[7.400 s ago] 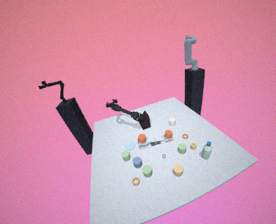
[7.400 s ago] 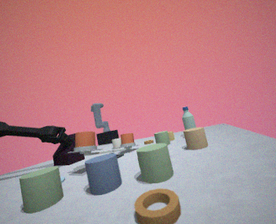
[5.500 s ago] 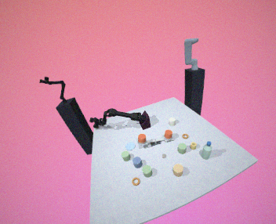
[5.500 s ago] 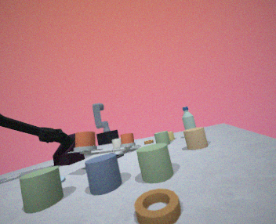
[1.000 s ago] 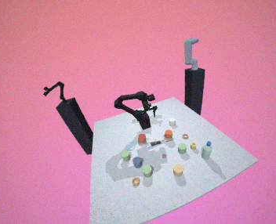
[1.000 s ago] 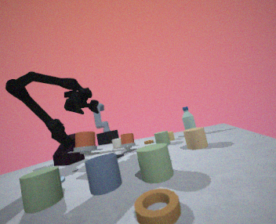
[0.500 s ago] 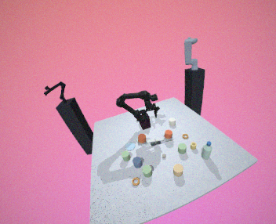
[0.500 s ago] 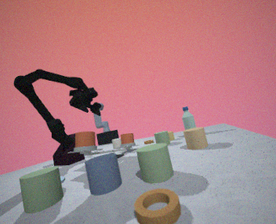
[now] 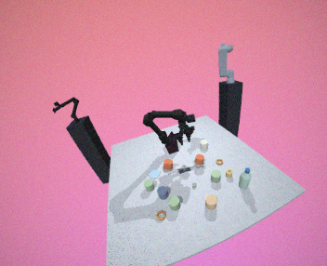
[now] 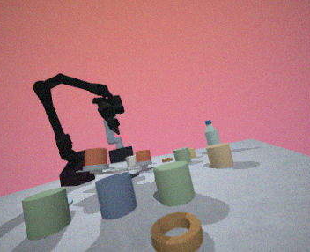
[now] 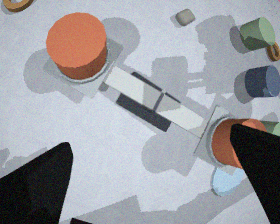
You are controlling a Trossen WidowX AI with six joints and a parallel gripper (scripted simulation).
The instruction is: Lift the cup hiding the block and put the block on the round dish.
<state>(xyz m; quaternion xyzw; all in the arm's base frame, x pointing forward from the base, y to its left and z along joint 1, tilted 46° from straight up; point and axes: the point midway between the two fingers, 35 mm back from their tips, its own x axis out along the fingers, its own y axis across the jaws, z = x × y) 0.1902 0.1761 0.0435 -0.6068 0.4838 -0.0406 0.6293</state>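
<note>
My gripper tip is 170 mm above the pale grey-blue block, 80 mm to the right of it and 60 mm short of it. From my gripper tip the other things lie so: orange cup 190 mm to the right, 100 mm below, 60 mm ahead; small balance 170 mm below, 60 mm ahead, 50 mm to the right; grey lump 240 mm ahead, 200 mm below, 30 mm to the right.
</note>
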